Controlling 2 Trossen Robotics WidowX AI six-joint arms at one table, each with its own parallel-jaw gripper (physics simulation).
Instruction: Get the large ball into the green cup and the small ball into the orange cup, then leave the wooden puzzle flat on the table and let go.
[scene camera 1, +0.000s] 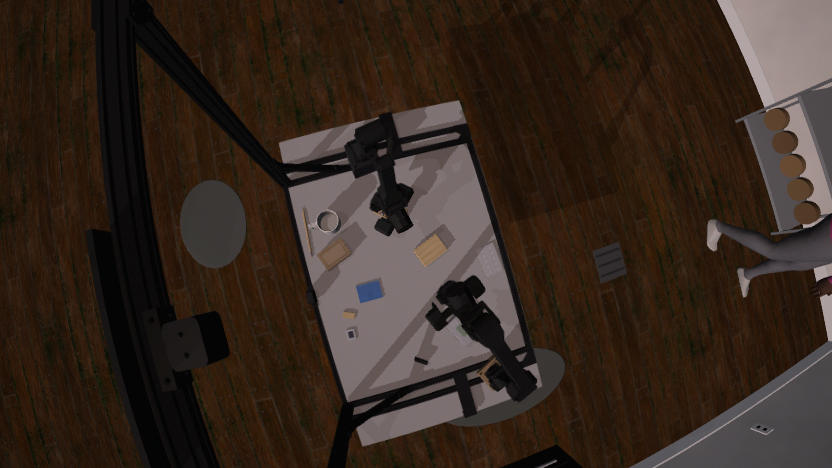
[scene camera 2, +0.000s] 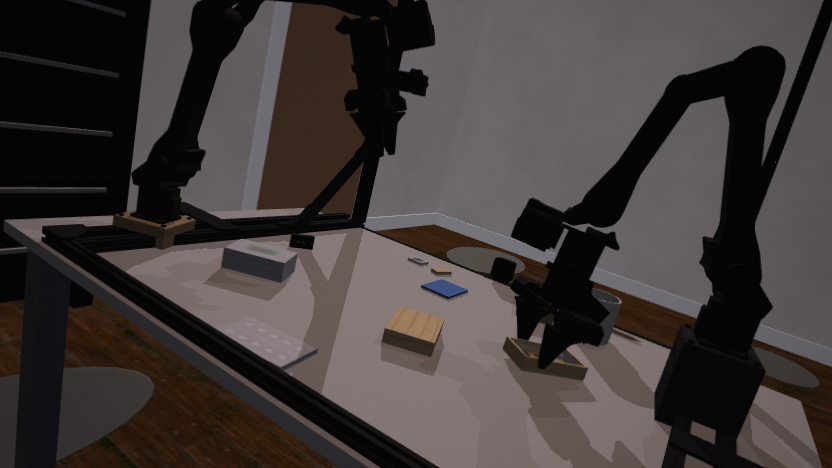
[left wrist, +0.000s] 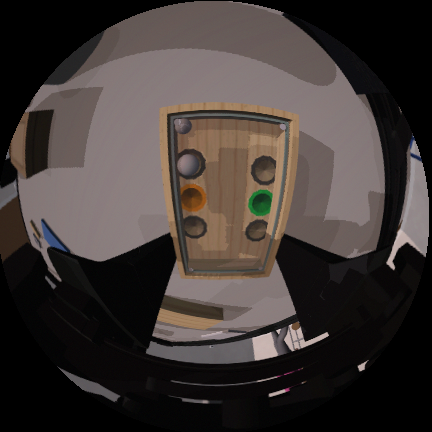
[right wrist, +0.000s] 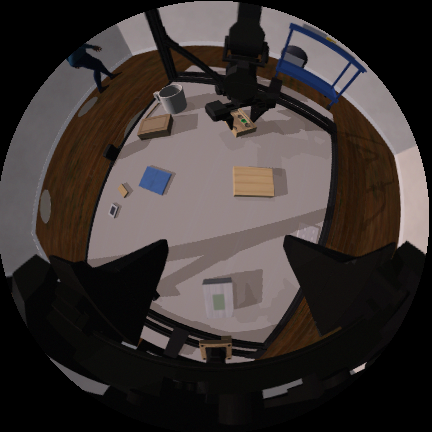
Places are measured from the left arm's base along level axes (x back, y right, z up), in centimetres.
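Pixels of known places: left gripper, fingertip midpoint: (scene camera 2: 529, 357) (left wrist: 226, 237) (right wrist: 241, 125); right gripper, fingertip midpoint: (scene camera 2: 386, 155) (right wrist: 226, 243); left arm's base, link origin: (scene camera 2: 720, 344); right arm's base, link origin: (scene camera 1: 495, 373) (scene camera 2: 156, 217) (right wrist: 215, 352).
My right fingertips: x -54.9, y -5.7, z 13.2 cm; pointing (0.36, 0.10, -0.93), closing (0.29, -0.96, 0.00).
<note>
For each thing: its middle in the pictures, then the offset to it from my right fingertips. "pt": a spot on its surface instead.
- wooden puzzle, body centre: (left wrist: 228, 204) (scene camera 2: 544, 358) (right wrist: 236, 120) (scene camera 1: 390, 211) dx +33.0, dy +3.1, dz -23.7 cm
- large ball, body centre: (left wrist: 187, 164) dx +33.3, dy +6.4, dz -24.2 cm
- small ball, body centre: (left wrist: 182, 125) dx +34.9, dy +8.0, dz -24.4 cm
- orange cup, surface spot: (left wrist: 193, 197) pt dx +32.3, dy +5.1, dz -23.0 cm
- green cup, surface spot: (left wrist: 260, 202) pt dx +34.4, dy +2.2, dz -22.9 cm
- light wooden block, body centre: (scene camera 2: 414, 330) (left wrist: 184, 314) (right wrist: 252, 181) (scene camera 1: 430, 250) dx +14.0, dy -5.1, dz -24.1 cm
- brown box, body centre: (right wrist: 154, 126) (scene camera 1: 334, 254) dx +26.0, dy +28.3, dz -23.5 cm
- grey mug, body centre: (scene camera 2: 595, 312) (scene camera 1: 325, 223) (right wrist: 169, 97) dx +37.4, dy +27.0, dz -20.5 cm
- blue book, body centre: (scene camera 2: 444, 288) (left wrist: 55, 243) (right wrist: 153, 179) (scene camera 1: 369, 291) dx +8.5, dy +21.6, dz -25.0 cm
- grey box, body centre: (scene camera 2: 260, 259) (right wrist: 218, 298) (scene camera 1: 461, 329) dx -17.8, dy -4.4, dz -23.4 cm
The wooden puzzle (scene camera 1: 379, 214) (scene camera 2: 567, 369) (left wrist: 229, 108) (right wrist: 245, 132) is a shallow rectangular tray with a clear cover. My left gripper (scene camera 2: 534, 349) (left wrist: 226, 237) is shut on it near one end and holds it a little above the table. In the left wrist view the large ball (left wrist: 188, 164) sits in the dark cup at the upper left. The small ball (left wrist: 183, 125) lies in the upper left corner. The orange cup (left wrist: 193, 197) and the green cup (left wrist: 260, 202) are empty. My right gripper (scene camera 2: 386, 152) (right wrist: 226, 243) is open and empty, high above the table.
A light wooden block (scene camera 1: 430, 250) (scene camera 2: 413, 327) (right wrist: 253, 181) lies near the puzzle. A brown box (scene camera 1: 333, 254) (right wrist: 155, 126), a grey mug (scene camera 1: 328, 221) (right wrist: 172, 103) and a blue book (scene camera 1: 369, 291) (scene camera 2: 443, 288) (right wrist: 156, 180) are on the table. A grey box (scene camera 2: 259, 260) (right wrist: 218, 298) stands below my right gripper.
</note>
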